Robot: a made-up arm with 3 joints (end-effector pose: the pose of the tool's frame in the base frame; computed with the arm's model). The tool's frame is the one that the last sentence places. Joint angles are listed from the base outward.
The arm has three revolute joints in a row. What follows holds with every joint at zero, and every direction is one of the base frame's.
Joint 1 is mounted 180 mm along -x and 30 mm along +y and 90 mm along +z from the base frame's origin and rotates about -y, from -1.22 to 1.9 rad.
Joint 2 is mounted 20 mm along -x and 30 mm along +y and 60 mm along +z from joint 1 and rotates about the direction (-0.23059, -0.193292, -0.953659), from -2.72 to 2.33 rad.
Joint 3 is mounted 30 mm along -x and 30 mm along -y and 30 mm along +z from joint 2 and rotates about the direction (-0.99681, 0.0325, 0.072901), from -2.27 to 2.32 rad.
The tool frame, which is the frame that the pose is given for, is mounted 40 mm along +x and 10 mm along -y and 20 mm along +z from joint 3; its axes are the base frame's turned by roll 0.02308, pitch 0.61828 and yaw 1.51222 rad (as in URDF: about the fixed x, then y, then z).
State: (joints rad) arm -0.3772 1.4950 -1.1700
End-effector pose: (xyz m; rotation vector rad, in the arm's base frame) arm -0.2148 0.0579 0.2030 -0.2794 -0.1525 0.1660
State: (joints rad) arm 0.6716 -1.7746 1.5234
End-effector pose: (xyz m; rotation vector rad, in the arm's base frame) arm -0.2334 0.0712 0.1622 2.7743 0.1983 -1.1738
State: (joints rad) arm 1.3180 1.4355 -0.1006
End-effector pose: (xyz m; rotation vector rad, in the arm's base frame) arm -0.3033 0.0630 0.0600 -0.3177 -0.7688 -0.2413
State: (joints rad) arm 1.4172 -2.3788 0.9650
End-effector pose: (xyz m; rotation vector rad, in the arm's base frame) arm -0.2719 0.0867 0.1121 2.2436 0.1238 -0.8774
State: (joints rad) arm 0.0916 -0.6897 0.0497
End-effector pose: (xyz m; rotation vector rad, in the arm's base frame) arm -0.1695 0.0306 0.1927 -0.5629 0.3335 2.1149
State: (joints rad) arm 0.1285 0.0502 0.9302
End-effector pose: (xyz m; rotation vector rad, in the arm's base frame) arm -0.2045 0.0419 0.1958 -1.2114 1.1284 1.0784
